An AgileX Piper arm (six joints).
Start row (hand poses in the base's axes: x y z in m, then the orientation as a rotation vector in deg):
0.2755 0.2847 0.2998 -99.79 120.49 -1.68
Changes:
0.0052 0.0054 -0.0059 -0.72 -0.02 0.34
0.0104 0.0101 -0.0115 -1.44 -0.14 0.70
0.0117 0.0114 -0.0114 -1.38 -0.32 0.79
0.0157 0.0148 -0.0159 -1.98 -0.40 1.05
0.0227 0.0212 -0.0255 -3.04 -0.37 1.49
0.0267 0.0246 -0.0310 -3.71 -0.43 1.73
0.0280 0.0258 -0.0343 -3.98 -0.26 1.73
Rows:
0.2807 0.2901 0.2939 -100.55 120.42 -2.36
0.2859 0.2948 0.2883 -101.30 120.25 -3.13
0.2872 0.2961 0.2884 -101.29 120.02 -3.19
0.2912 0.2995 0.2839 -101.87 119.93 -3.83
0.2982 0.3059 0.2743 -102.95 119.89 -4.81
0.3022 0.3093 0.2688 -103.56 119.85 -5.51
0.3035 0.3105 0.2655 -103.78 120.05 -5.66

